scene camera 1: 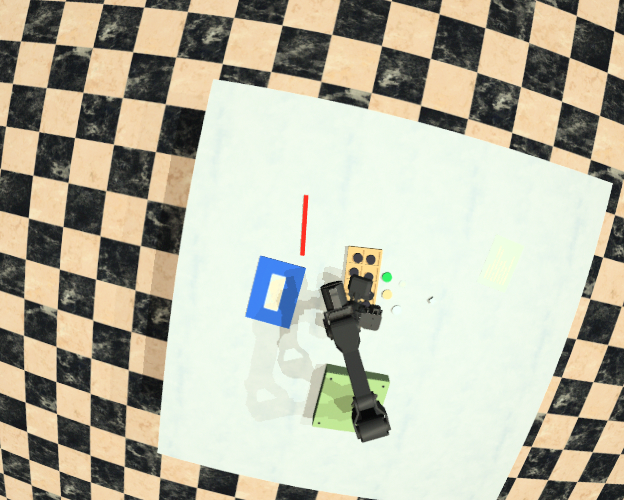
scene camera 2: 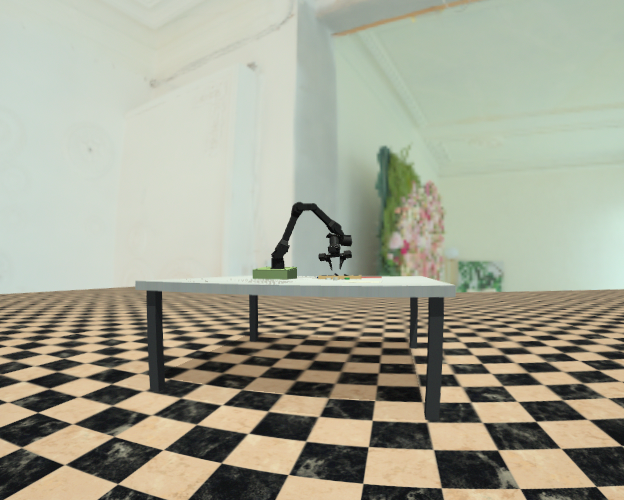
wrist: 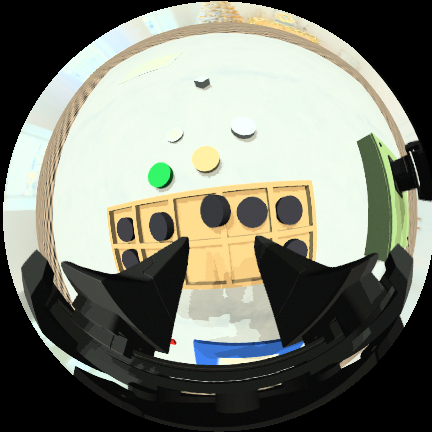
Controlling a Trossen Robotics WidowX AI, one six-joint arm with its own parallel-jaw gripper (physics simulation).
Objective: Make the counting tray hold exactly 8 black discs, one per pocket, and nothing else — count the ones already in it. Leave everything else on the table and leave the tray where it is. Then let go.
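Note:
The tan counting tray (scene camera 1: 362,266) (wrist: 200,265) has two rows of pockets. In the wrist view's far row, black discs (wrist: 126,229) (wrist: 161,226) (wrist: 251,212) (wrist: 289,210) sit in pockets, and another black disc (wrist: 215,211) lies over the divider between the third and fourth pockets, seemingly raised. In the near row, black discs (wrist: 131,259) (wrist: 296,249) show at the ends. The third and fourth near pockets are empty; the second is largely hidden by the left finger. My gripper (scene camera 2: 336,267) (wrist: 221,241) is open and empty above the tray, fingers apart.
Beside the tray lie a green disc (scene camera 1: 387,277) (wrist: 160,175), a yellow disc (scene camera 1: 387,294) (wrist: 205,159), a white disc (wrist: 243,127), a small pale disc (wrist: 175,134) and a small grey piece (wrist: 202,82). A blue frame (scene camera 1: 256,291), red bar (scene camera 1: 304,225) and pale sheet (scene camera 1: 501,263) also lie there.

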